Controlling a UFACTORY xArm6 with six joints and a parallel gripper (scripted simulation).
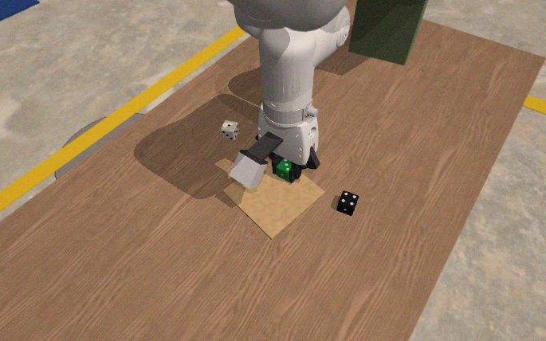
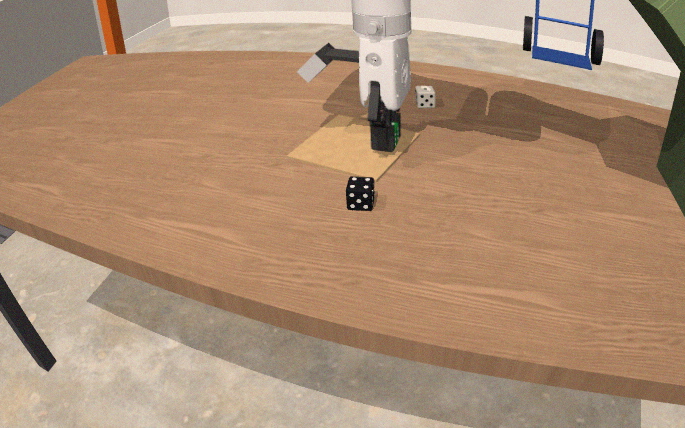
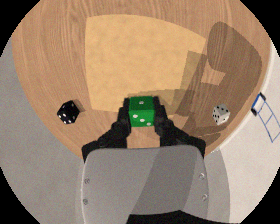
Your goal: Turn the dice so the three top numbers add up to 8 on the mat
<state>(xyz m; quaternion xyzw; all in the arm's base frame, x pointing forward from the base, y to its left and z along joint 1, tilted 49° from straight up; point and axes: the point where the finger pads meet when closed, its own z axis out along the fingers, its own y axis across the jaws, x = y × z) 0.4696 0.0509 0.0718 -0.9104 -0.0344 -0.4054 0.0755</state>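
Right now my hand is 1 cm above the green die. Round my hand: tan mat (4 cm ahead, 3 cm below, 1 cm to the left); then white die (17 cm to the right, 2 cm below); then black die (13 cm to the left, 3 cm behind, 2 cm below).
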